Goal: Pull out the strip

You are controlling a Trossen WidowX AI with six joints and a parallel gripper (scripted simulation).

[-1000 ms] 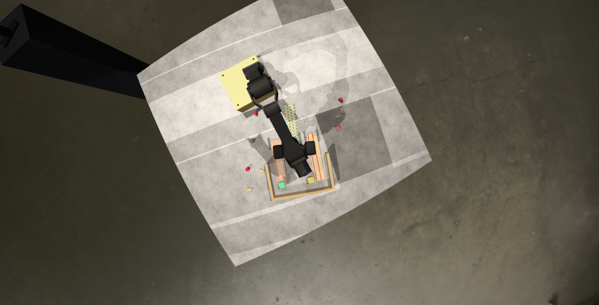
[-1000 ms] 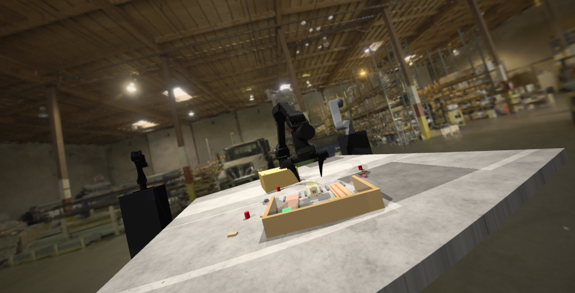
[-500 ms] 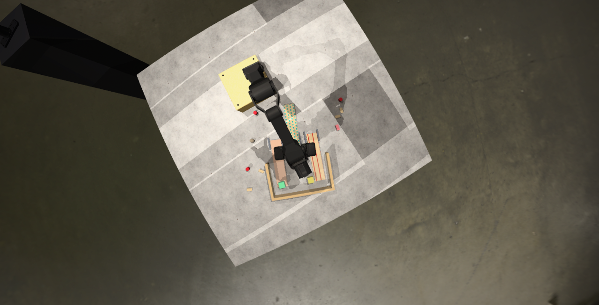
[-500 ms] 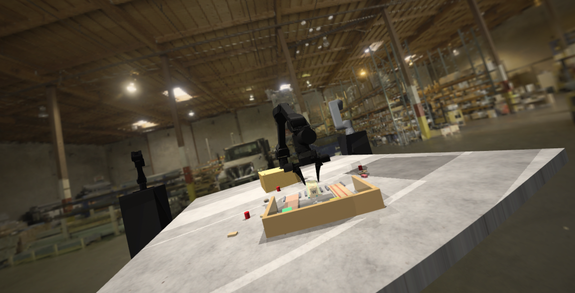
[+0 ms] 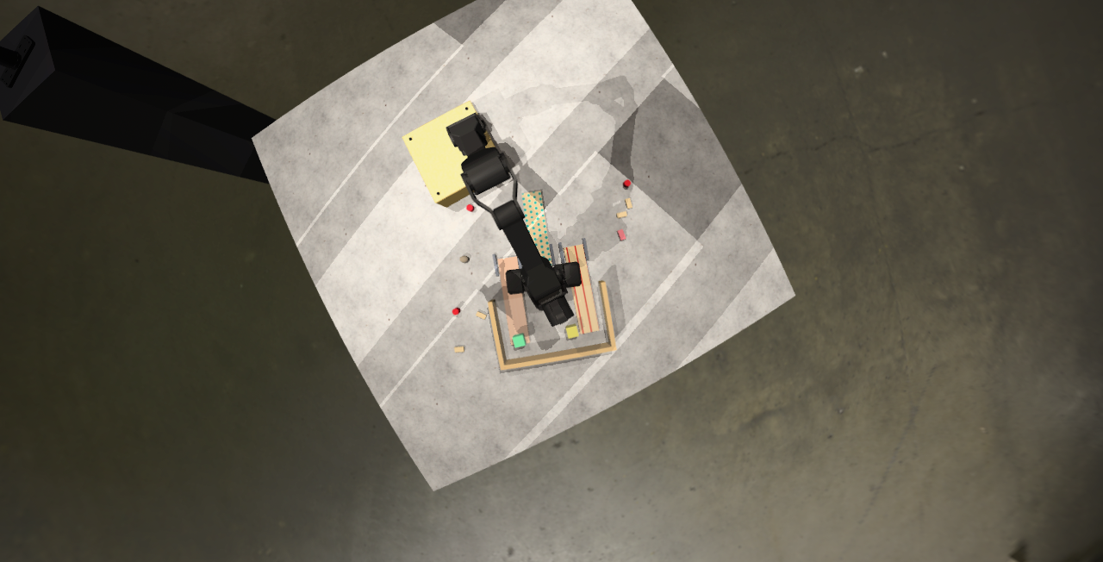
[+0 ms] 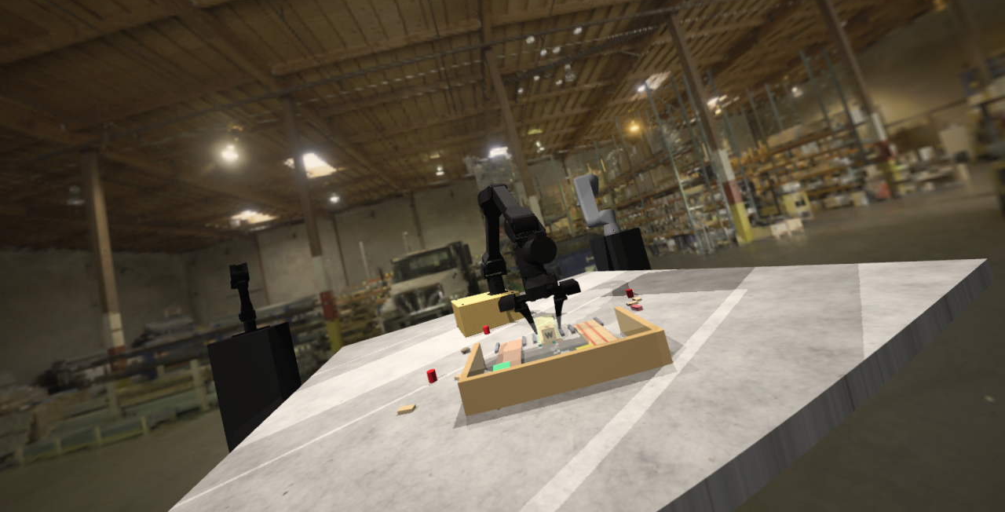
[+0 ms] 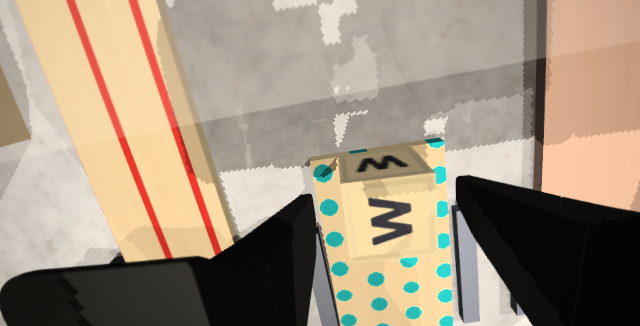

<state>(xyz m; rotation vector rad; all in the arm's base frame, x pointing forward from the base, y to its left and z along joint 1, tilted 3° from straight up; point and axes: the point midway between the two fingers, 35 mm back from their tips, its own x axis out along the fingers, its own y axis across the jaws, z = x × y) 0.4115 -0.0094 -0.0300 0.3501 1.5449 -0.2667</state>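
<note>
My gripper tip is now 10 mm above the labelled cube. Also, from my gripper tip: wood chip: 40 mm behind, 280 mm to the left, 20 mm below.
</note>
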